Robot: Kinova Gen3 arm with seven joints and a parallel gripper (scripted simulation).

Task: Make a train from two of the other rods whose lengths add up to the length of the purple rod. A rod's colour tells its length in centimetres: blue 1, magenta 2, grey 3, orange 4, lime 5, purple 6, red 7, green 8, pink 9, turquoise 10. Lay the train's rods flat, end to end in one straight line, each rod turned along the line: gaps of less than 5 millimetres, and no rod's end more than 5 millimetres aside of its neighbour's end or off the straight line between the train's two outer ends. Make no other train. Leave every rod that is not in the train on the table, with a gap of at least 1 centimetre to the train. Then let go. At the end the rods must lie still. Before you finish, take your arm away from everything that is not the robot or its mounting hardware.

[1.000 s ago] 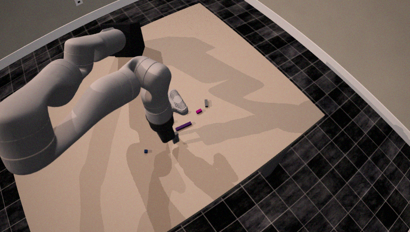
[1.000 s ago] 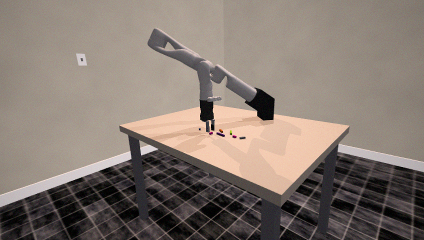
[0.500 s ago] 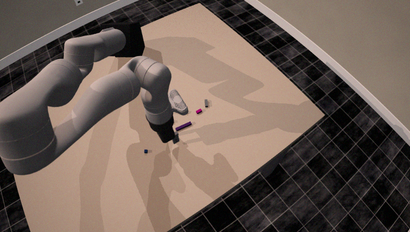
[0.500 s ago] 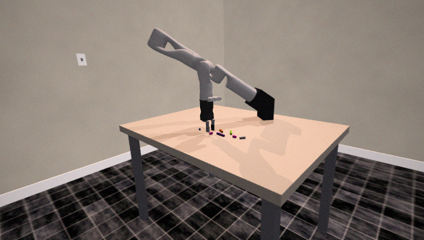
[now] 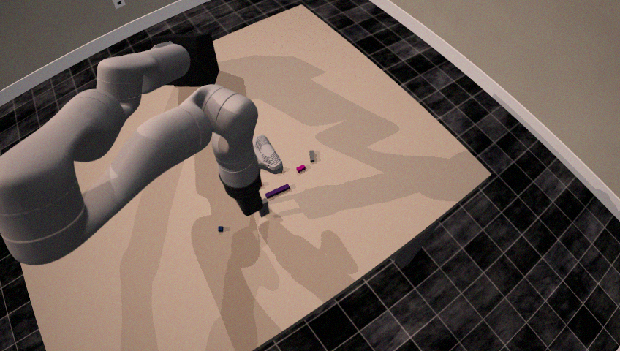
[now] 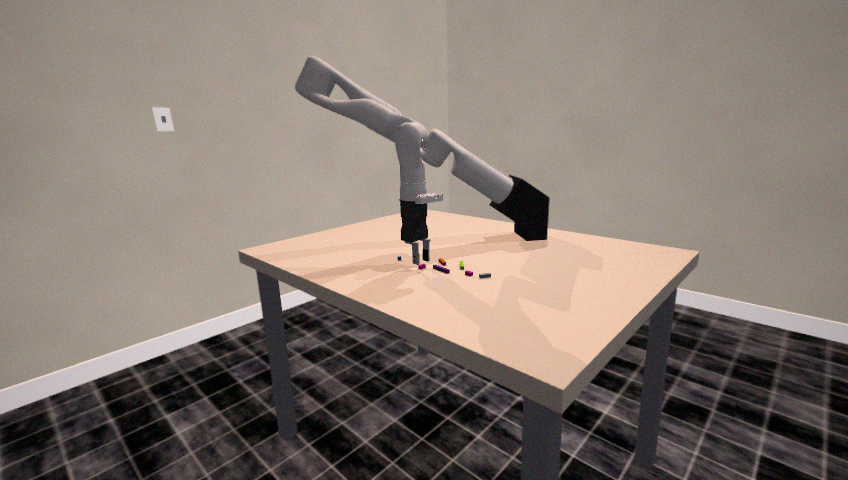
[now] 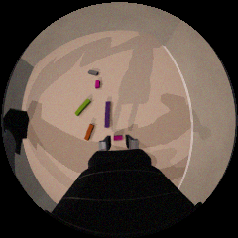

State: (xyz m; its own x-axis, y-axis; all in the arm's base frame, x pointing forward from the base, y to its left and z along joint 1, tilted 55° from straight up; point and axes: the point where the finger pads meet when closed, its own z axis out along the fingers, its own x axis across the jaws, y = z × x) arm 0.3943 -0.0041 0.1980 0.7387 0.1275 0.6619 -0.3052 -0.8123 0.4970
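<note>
Now: hand 60 mm to the right of the purple rod and 30 mm above it. Also, from my hand: lime rod: 110 mm to the left, 50 mm behind, 30 mm below; then orange rod: 60 mm behind, 40 mm to the left, 30 mm below; then small blue rod: 90 mm to the right, 40 mm behind, 30 mm below.
</note>
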